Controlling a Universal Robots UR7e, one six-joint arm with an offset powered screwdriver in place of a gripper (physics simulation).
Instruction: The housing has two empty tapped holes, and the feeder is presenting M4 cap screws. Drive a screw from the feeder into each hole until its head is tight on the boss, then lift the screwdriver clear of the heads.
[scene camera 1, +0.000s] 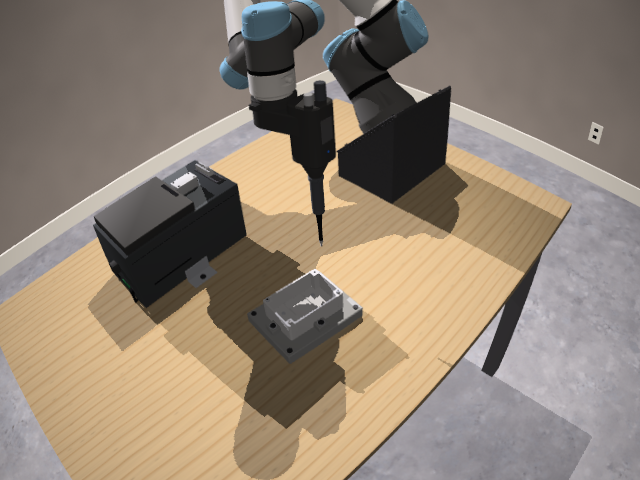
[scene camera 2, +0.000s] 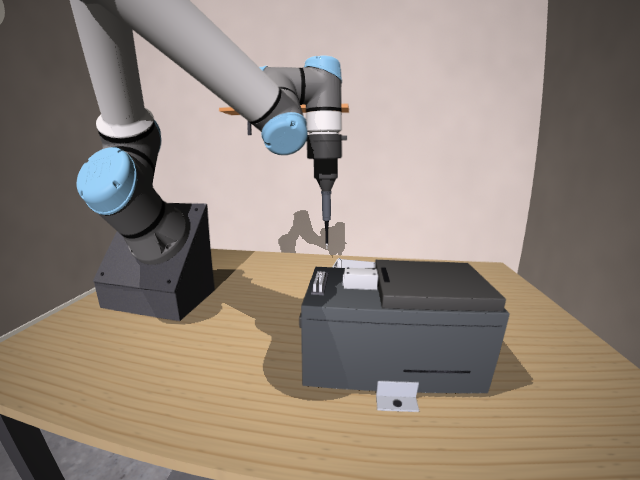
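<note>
The grey open-topped housing (scene camera 1: 308, 329) sits on a dark grey base plate (scene camera 1: 306, 346) on the table in scene camera 1. Small dark holes show at its corner bosses; which are empty is too small to tell. My screwdriver (scene camera 1: 321, 242) (scene camera 2: 326, 246) points straight down, its tip in the air above and behind the housing, apart from it. A small light metal piece at the bit's end looks like a cap screw. The black feeder (scene camera 1: 199, 258) (scene camera 2: 403, 346) stands left of the housing in scene camera 1, with a light pick-up rail (scene camera 2: 319, 282) on its top.
The dark robot pedestal (scene camera 1: 421, 139) (scene camera 2: 193, 273) stands at the back of the table in scene camera 1. A small metal bracket (scene camera 1: 199, 268) (scene camera 2: 397, 396) sticks out at the feeder's foot. An orange shelf (scene camera 2: 227, 109) hangs on the wall behind the arm.
</note>
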